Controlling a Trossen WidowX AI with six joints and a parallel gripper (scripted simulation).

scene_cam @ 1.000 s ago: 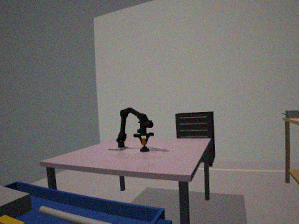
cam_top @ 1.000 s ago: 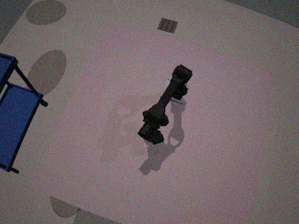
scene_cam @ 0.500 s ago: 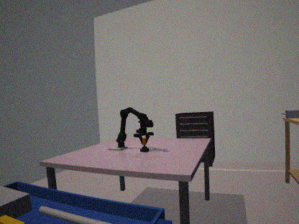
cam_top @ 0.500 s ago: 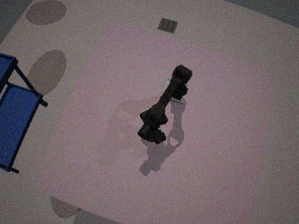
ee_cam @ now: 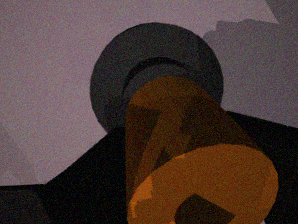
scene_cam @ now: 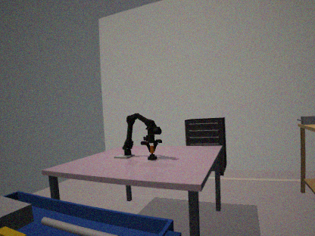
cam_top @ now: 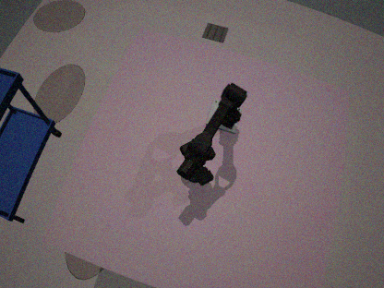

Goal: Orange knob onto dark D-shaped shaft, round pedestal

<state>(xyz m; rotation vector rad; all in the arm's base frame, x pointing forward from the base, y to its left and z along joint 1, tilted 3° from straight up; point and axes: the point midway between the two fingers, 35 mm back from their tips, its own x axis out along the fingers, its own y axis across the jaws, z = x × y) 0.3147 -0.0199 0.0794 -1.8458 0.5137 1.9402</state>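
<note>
My gripper tip is now 20 mm below the orange knob. From my gripper tip the other things lie so: dark round pedestal: 40 mm below.
</note>
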